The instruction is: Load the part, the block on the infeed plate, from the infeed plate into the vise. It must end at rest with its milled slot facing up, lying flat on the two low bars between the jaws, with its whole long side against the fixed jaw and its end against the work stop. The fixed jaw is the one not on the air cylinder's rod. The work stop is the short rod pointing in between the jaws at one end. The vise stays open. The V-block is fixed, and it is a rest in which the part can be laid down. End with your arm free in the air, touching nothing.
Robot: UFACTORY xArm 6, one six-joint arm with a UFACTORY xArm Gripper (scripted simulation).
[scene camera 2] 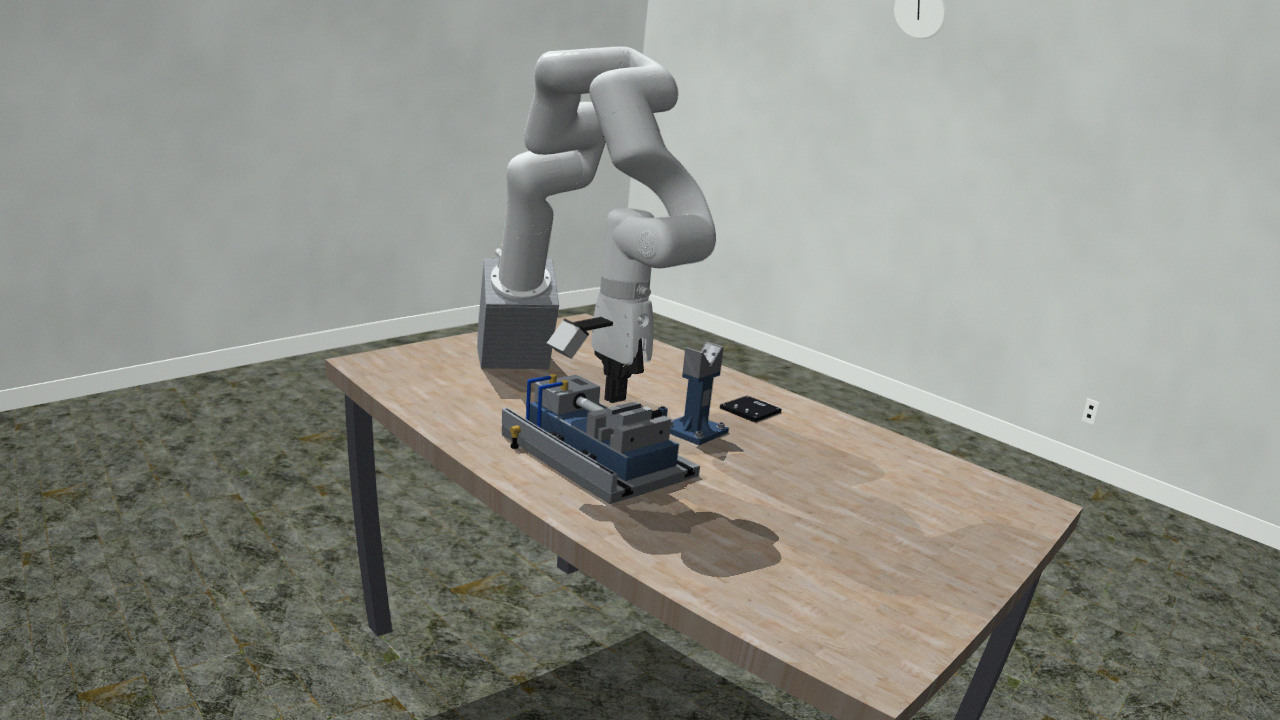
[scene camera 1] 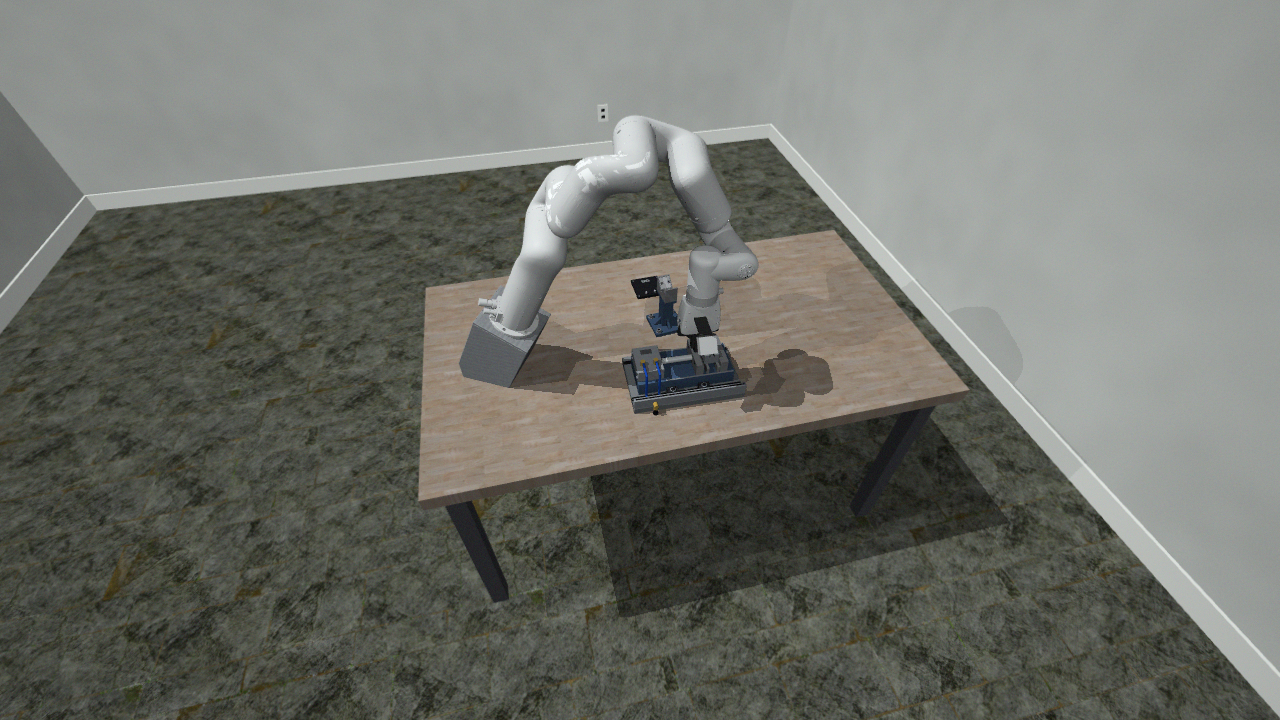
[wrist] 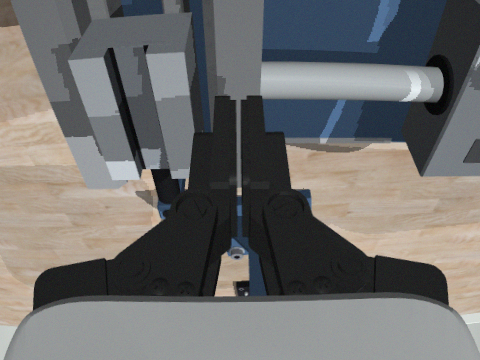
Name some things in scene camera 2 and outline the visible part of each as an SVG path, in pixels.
The gripper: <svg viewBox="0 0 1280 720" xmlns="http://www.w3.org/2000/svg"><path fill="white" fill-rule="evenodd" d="M599 292L594 318L571 322L564 318L547 344L558 353L572 359L589 336L587 331L592 330L591 342L595 350L594 354L602 361L604 374L606 375L604 399L615 403L626 399L628 378L632 374L643 373L643 362L651 361L653 351L652 302L648 300L649 297L624 300L607 297Z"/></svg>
A part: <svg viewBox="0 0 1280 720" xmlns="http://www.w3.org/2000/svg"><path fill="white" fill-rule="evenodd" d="M652 409L649 407L641 408L641 403L636 401L608 407L606 426L614 430L617 427L649 420L652 417Z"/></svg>
